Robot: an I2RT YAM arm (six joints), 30 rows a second.
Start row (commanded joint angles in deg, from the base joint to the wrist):
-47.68, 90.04, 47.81, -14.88, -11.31, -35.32
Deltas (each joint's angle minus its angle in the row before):
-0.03, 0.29, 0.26, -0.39, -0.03, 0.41
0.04, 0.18, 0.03, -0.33, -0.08, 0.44
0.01, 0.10, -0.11, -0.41, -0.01, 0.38
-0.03, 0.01, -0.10, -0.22, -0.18, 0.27
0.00, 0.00, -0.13, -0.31, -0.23, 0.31
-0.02, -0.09, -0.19, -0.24, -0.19, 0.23
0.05, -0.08, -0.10, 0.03, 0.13, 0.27
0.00, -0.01, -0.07, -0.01, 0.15, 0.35
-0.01, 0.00, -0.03, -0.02, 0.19, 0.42
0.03, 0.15, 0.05, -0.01, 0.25, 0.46
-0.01, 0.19, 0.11, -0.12, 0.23, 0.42
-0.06, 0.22, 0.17, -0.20, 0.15, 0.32
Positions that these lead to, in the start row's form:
-47.71, 90.33, 48.07, -15.27, -11.34, -34.91
-47.67, 90.51, 48.10, -15.60, -11.42, -34.47
-47.66, 90.61, 47.99, -16.01, -11.43, -34.09
-47.69, 90.62, 47.89, -16.23, -11.61, -33.82
-47.69, 90.62, 47.76, -16.54, -11.84, -33.51
-47.71, 90.53, 47.57, -16.78, -12.03, -33.28
-47.66, 90.45, 47.47, -16.75, -11.90, -33.01
-47.66, 90.44, 47.40, -16.76, -11.75, -32.66
-47.67, 90.44, 47.37, -16.78, -11.56, -32.24
-47.64, 90.59, 47.42, -16.79, -11.31, -31.78
-47.65, 90.78, 47.53, -16.91, -11.08, -31.36
-47.71, 91.00, 47.70, -17.11, -10.93, -31.04

